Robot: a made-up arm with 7 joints. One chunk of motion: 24 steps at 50 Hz.
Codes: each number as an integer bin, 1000 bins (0 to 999) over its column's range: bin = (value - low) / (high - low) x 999, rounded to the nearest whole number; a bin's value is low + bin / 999 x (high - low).
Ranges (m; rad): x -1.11..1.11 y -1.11..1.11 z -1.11..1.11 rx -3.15..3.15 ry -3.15..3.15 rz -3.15..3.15
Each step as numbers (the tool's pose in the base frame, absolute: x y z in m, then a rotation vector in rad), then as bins.
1 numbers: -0.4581 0.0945 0.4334 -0.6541 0.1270 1.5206
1 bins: 293 542 695 396 520 741
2 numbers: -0.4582 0.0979 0.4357 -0.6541 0.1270 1.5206
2 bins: 293 544 696 396 520 741
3 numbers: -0.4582 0.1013 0.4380 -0.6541 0.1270 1.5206
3 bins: 293 545 697 396 520 741
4 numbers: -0.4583 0.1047 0.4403 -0.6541 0.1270 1.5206
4 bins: 293 547 698 396 520 741
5 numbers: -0.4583 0.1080 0.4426 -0.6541 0.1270 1.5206
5 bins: 293 548 699 396 520 741
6 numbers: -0.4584 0.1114 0.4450 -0.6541 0.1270 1.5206
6 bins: 293 550 700 396 520 741
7 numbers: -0.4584 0.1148 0.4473 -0.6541 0.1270 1.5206
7 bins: 293 551 701 396 520 741
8 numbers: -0.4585 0.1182 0.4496 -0.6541 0.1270 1.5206
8 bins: 293 553 702 396 520 741
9 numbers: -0.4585 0.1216 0.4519 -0.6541 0.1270 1.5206
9 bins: 293 554 703 396 520 741
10 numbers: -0.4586 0.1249 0.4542 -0.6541 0.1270 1.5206
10 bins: 293 556 704 396 520 741
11 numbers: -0.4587 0.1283 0.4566 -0.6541 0.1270 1.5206
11 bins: 293 557 705 396 520 741
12 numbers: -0.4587 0.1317 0.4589 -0.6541 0.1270 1.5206
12 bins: 293 559 706 396 520 741
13 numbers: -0.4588 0.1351 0.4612 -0.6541 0.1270 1.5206
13 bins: 293 560 707 396 520 741
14 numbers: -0.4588 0.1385 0.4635 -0.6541 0.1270 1.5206
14 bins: 293 562 708 396 520 741
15 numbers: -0.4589 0.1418 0.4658 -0.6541 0.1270 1.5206
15 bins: 293 563 709 396 520 741
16 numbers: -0.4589 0.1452 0.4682 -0.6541 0.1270 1.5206
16 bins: 293 565 710 396 520 741
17 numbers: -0.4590 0.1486 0.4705 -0.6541 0.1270 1.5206
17 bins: 293 566 711 396 520 741
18 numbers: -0.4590 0.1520 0.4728 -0.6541 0.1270 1.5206
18 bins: 293 568 712 396 520 741
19 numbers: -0.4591 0.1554 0.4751 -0.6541 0.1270 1.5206
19 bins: 293 569 713 396 520 741
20 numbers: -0.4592 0.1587 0.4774 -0.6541 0.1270 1.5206
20 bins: 293 571 714 396 520 741
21 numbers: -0.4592 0.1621 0.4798 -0.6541 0.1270 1.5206
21 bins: 293 572 715 396 520 741
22 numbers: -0.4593 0.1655 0.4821 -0.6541 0.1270 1.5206
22 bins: 293 574 716 396 520 741
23 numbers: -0.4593 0.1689 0.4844 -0.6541 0.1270 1.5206
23 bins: 293 576 717 396 520 741
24 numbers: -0.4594 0.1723 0.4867 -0.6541 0.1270 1.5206
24 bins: 293 577 719 396 520 741
